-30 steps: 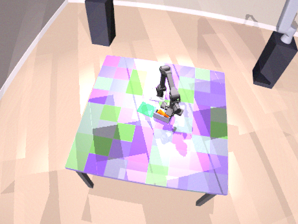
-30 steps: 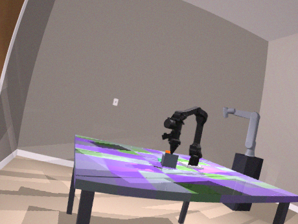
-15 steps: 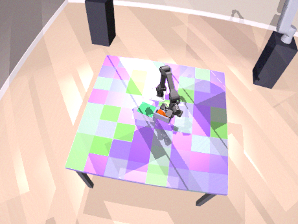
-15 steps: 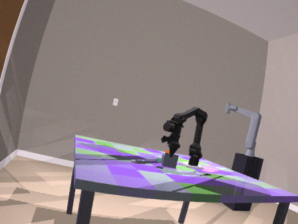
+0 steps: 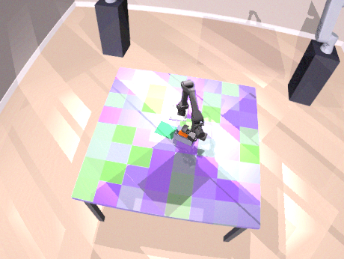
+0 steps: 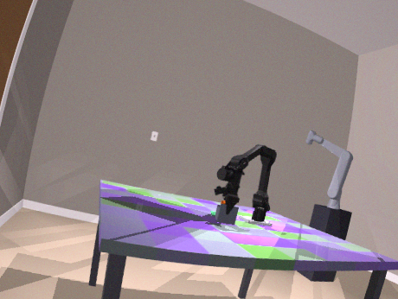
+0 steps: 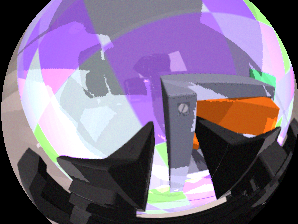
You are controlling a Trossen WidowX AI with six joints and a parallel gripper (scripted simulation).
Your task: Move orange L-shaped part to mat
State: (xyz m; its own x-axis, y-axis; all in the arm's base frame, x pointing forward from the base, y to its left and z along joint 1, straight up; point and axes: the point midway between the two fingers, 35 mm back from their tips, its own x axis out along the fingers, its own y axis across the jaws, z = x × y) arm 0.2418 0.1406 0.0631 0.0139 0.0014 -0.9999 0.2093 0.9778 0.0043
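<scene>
Right now my gripper tip is 20 mm past the orange L-shaped part and 40 mm to the left of it. The rest, counted from my gripper tip: green mat 50 mm behind, 220 mm to the right, 60 mm below.
</scene>
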